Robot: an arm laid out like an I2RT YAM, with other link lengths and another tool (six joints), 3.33 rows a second.
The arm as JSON. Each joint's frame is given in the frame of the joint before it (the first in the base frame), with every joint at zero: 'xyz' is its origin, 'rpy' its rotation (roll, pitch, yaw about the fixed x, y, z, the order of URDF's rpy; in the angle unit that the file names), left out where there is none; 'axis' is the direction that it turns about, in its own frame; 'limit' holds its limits. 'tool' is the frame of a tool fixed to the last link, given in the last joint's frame.
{
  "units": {
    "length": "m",
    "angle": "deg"
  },
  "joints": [
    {
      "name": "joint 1",
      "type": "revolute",
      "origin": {
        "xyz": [
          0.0,
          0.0,
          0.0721
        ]
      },
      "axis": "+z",
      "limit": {
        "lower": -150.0,
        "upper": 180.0
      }
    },
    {
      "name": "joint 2",
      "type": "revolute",
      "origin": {
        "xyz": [
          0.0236,
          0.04,
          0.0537
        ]
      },
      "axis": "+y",
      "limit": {
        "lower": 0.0,
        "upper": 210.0
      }
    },
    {
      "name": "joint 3",
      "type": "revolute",
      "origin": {
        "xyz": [
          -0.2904,
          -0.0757,
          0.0
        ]
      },
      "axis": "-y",
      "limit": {
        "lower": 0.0,
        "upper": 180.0
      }
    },
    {
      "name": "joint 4",
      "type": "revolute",
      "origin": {
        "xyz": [
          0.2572,
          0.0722,
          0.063
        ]
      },
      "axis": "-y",
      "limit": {
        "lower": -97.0,
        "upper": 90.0
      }
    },
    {
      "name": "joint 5",
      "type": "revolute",
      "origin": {
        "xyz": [
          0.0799,
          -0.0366,
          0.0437
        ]
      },
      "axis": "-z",
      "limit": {
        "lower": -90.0,
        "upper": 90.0
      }
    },
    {
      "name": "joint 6",
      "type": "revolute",
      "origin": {
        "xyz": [
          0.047,
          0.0,
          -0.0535
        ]
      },
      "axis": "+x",
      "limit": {
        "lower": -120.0,
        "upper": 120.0
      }
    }
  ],
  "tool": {
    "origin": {
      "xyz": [
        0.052,
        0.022,
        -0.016
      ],
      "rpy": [
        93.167,
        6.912,
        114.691
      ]
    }
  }
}
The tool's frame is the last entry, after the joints.
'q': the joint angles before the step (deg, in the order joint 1, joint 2, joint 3, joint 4, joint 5, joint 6). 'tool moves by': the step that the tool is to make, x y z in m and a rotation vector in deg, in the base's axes. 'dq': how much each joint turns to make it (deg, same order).
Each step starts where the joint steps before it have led.
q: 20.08 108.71 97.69 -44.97 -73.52 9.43
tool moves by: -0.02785 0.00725 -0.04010 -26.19 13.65 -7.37
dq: 3.67 0.00 0.02 -18.93 21.91 4.24
